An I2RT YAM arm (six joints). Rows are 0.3 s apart.
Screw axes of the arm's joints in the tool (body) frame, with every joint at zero. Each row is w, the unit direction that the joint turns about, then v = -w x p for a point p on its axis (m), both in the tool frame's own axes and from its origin. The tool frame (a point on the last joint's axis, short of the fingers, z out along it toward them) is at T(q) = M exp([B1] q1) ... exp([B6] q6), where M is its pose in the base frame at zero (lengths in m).
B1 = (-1, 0, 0, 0, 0.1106, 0)
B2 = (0, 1, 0, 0.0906, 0, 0.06)
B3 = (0, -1, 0, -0.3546, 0, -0.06)
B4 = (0, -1, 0, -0.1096, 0, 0)
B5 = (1, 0, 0, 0, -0.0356, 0)
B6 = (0, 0, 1, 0, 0, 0)
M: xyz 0.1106 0 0.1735 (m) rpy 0 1.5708 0 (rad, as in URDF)
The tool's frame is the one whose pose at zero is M.
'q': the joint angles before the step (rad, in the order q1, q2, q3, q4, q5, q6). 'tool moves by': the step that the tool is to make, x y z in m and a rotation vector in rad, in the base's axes. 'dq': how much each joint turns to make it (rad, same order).
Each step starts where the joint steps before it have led.
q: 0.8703 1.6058 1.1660 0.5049 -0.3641 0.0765
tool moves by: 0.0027 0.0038 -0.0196 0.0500 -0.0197 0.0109
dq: 0.0002 0.0447 -0.0580 0.1607 -0.0090 0.0194
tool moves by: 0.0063 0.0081 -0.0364 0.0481 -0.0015 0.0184
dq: -0.0001 0.1020 -0.0616 0.2143 -0.0139 0.0347
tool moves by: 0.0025 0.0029 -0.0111 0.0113 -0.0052 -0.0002
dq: 0.0000 0.0374 -0.0099 0.0606 0.0007 0.0035
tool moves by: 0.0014 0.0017 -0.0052 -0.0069 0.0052 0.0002
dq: 0.0000 0.0154 0.0000 0.0065 -0.0002 -0.0005
